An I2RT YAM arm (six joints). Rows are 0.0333 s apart.
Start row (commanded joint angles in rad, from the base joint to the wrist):
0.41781 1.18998 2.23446 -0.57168 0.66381 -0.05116
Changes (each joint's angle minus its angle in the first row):
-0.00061 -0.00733 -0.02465 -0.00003 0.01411 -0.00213
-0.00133 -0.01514 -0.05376 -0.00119 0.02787 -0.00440
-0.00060 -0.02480 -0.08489 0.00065 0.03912 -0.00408
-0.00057 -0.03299 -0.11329 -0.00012 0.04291 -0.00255
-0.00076 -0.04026 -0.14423 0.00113 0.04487 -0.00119
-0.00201 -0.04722 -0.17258 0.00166 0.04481 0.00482
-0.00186 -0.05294 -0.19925 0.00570 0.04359 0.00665
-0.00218 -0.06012 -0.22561 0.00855 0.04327 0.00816
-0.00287 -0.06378 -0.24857 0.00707 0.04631 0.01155
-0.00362 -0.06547 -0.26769 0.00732 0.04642 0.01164
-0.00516 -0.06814 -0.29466 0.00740 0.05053 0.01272
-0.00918 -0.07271 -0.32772 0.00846 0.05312 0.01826
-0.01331 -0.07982 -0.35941 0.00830 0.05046 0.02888
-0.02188 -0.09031 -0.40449 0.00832 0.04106 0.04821
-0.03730 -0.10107 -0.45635 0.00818 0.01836 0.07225
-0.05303 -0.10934 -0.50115 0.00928 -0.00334 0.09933
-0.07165 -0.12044 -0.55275 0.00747 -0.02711 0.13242
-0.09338 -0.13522 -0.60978 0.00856 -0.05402 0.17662
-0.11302 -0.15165 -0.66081 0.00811 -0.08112 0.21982
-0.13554 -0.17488 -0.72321 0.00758 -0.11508 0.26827
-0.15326 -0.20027 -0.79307 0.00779 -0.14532 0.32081
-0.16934 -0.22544 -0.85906 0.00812 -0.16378 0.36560
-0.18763 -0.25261 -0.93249 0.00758 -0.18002 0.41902
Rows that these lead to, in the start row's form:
0.41720 1.18265 2.20981 -0.57171 0.67792 -0.05329
0.41648 1.17484 2.18070 -0.57287 0.69168 -0.05556
0.41721 1.16518 2.14957 -0.57103 0.70293 -0.05524
0.41724 1.15699 2.12117 -0.57180 0.70672 -0.05371
0.41705 1.14972 2.09023 -0.57055 0.70868 -0.05235
0.41580 1.14276 2.06188 -0.57002 0.70862 -0.04634
0.41595 1.13704 2.03521 -0.56598 0.70740 -0.04451
0.41563 1.12986 2.00885 -0.56313 0.70708 -0.04300
0.41494 1.12620 1.98589 -0.56461 0.71012 -0.03961
0.41419 1.12451 1.96677 -0.56436 0.71023 -0.03952
0.41265 1.12184 1.93980 -0.56428 0.71434 -0.03844
0.40863 1.11727 1.90674 -0.56322 0.71693 -0.03290
0.40450 1.11016 1.87505 -0.56338 0.71427 -0.02228
0.39593 1.09967 1.82997 -0.56336 0.70487 -0.00295
0.38051 1.08891 1.77811 -0.56350 0.68217 0.02109
0.36478 1.08064 1.73331 -0.56240 0.66047 0.04817
0.34616 1.06954 1.68171 -0.56421 0.63670 0.08126
0.32443 1.05476 1.62468 -0.56312 0.60979 0.12546
0.30479 1.03833 1.57365 -0.56357 0.58269 0.16866
0.28227 1.01510 1.51125 -0.56410 0.54873 0.21711
0.26455 0.98971 1.44139 -0.56389 0.51849 0.26965
0.24847 0.96454 1.37540 -0.56356 0.50003 0.31444
0.23018 0.93737 1.30197 -0.56410 0.48379 0.36786

